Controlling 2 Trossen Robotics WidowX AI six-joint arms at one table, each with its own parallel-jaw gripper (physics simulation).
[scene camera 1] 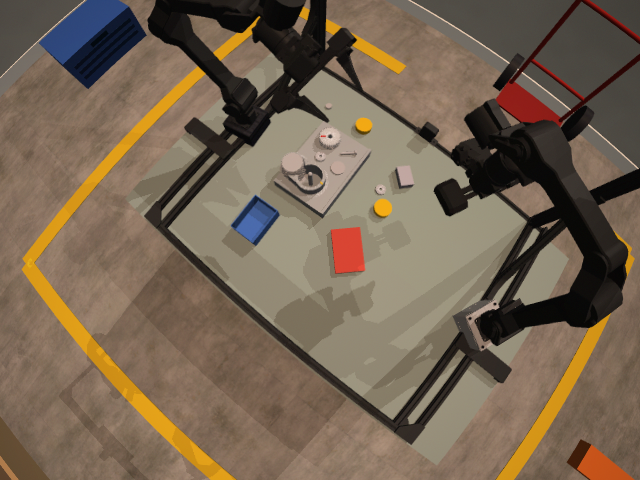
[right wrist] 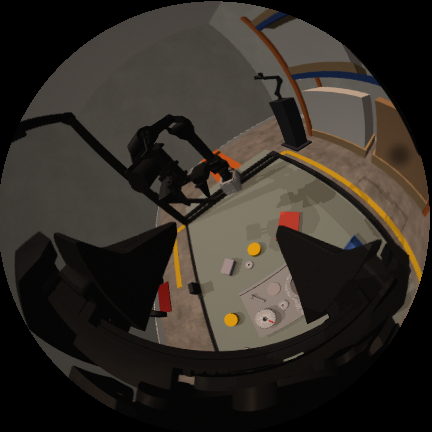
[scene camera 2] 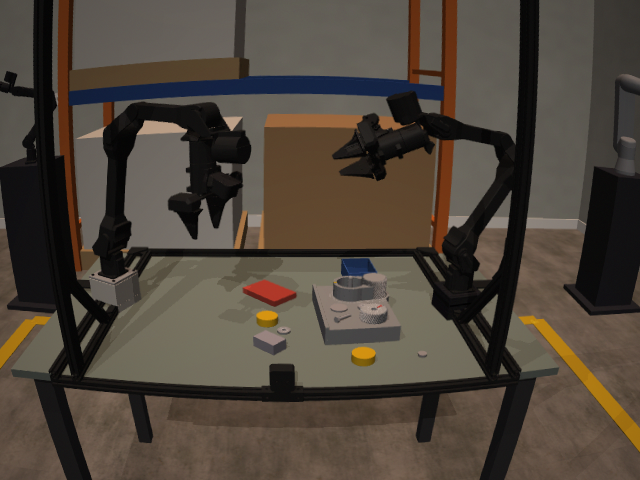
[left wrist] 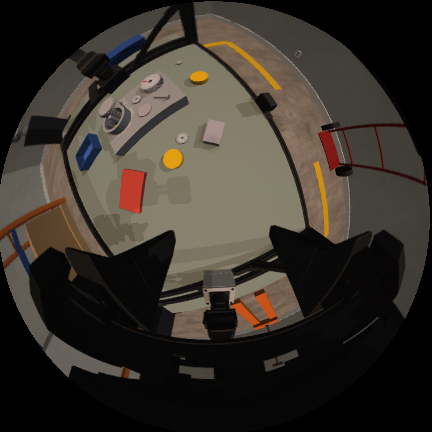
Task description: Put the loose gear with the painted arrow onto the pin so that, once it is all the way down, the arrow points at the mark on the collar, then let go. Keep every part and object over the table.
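Frame: origin at the left arm's base, x up, y right, z ahead, level; millimetres.
Seen in the pictures: left gripper, fingertip midpoint: [scene camera 1: 461, 197] [right wrist: 198, 200] [scene camera 2: 205, 233] [left wrist: 223, 233]; right gripper, fingertip midpoint: [scene camera 1: 345, 106] [right wrist: 228, 229] [scene camera 2: 336, 165]; left arm's base, link origin: [scene camera 1: 488, 325] [right wrist: 226, 176] [scene camera 2: 113, 273] [left wrist: 218, 296]; right arm's base, link origin: [scene camera 1: 244, 117] [scene camera 2: 458, 288].
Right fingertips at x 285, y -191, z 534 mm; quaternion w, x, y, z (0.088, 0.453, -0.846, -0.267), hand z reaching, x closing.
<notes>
Offsets run from my right fingertips to a thing's top centre. "pt": to the spot under its first point.
The loose white gear {dx -306, dy +34, dz +115 mm} [scene camera 1: 333, 142] [scene camera 2: 373, 315] [left wrist: 155, 86] [right wrist: 261, 322] with a red arrow lies flat on the grey base plate {dx -296, dy -19, dz +58 mm} [scene camera 1: 330, 193] [scene camera 2: 359, 335] [left wrist: 129, 142]. The pin {dx -280, dy -67, dz +21 mm} [scene camera 1: 310, 177] stands inside the round collar {dx -297, dy -67, dz +20 mm} [scene camera 1: 311, 190] [scene camera 2: 347, 292], which carries a small yellow mark {pt dx -295, dy -48, dz -9 mm} [scene camera 1: 321, 182]. A taller toothed gear {dx -286, dy -97, dz +73 mm} [scene camera 1: 293, 163] [scene camera 2: 375, 283] stands beside the collar. My left gripper [scene camera 2: 205, 232] [left wrist: 223, 233] is open and empty, pointing down high above the table, away from the plate. My right gripper [scene camera 1: 345, 106] [scene camera 2: 336, 164] [right wrist: 228, 229] is open and empty, high up, level with the table's right part in scene camera 2.
A blue tray {dx -324, dy -251, dz -17 mm} [scene camera 1: 254, 220] [scene camera 2: 358, 267], a red block {dx -354, dy -52, dz -194 mm} [scene camera 1: 347, 250] [scene camera 2: 269, 292], yellow discs {dx -350, dy +89, dz -126 mm} [scene camera 1: 382, 207] {dx -350, dy +160, dz +136 mm} [scene camera 1: 363, 125], a pale box {dx -344, dy +193, dz -67 mm} [scene camera 1: 404, 176] and a small washer {dx -364, dy +113, dz -71 mm} [scene camera 1: 380, 189] lie around the plate. A black frame with a small post [scene camera 2: 282, 377] edges the table.
</notes>
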